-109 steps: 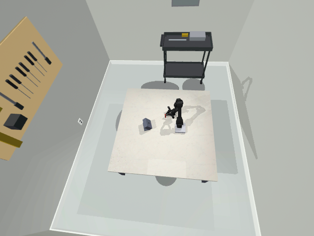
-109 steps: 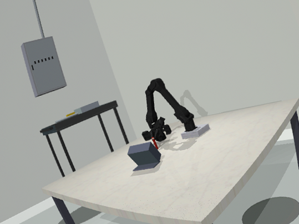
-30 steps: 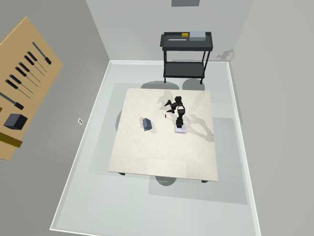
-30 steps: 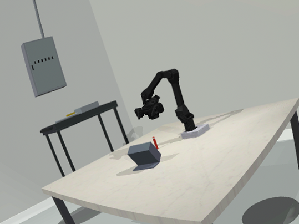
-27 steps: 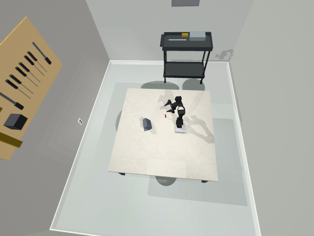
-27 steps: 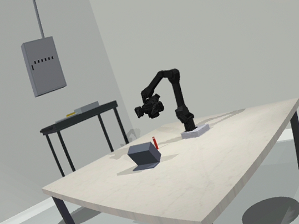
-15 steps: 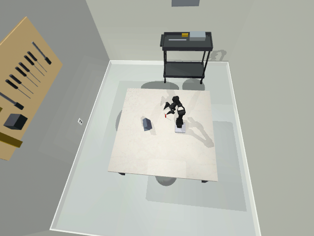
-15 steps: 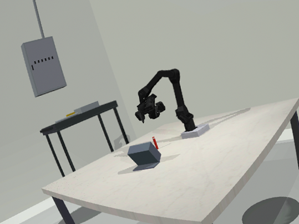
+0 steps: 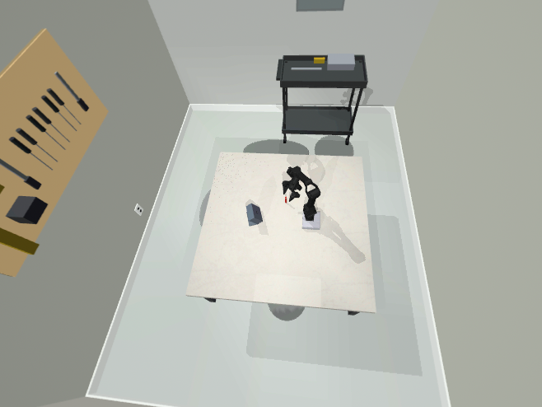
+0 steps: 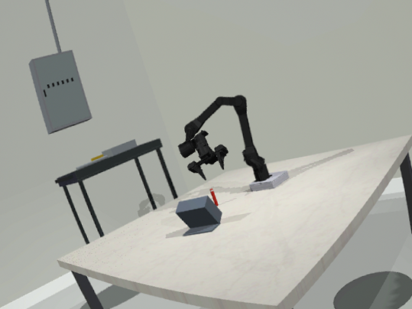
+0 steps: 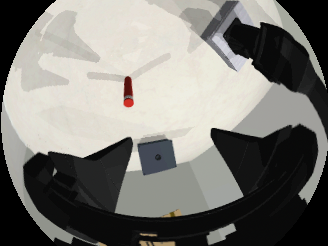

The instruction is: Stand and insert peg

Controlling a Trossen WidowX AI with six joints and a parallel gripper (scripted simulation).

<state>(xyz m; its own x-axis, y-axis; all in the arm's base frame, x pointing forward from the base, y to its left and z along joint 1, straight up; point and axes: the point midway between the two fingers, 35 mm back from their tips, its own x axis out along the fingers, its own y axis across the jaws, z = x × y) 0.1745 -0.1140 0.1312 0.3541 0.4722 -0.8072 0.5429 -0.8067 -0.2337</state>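
Now: the red peg 1 cm ahead of my gripper tip, 4 cm to the right of it and 8 cm below it. From my gripper tip the other things lie so: sloped panel (24 cm ahead, 12 cm to the left, 8 cm below).
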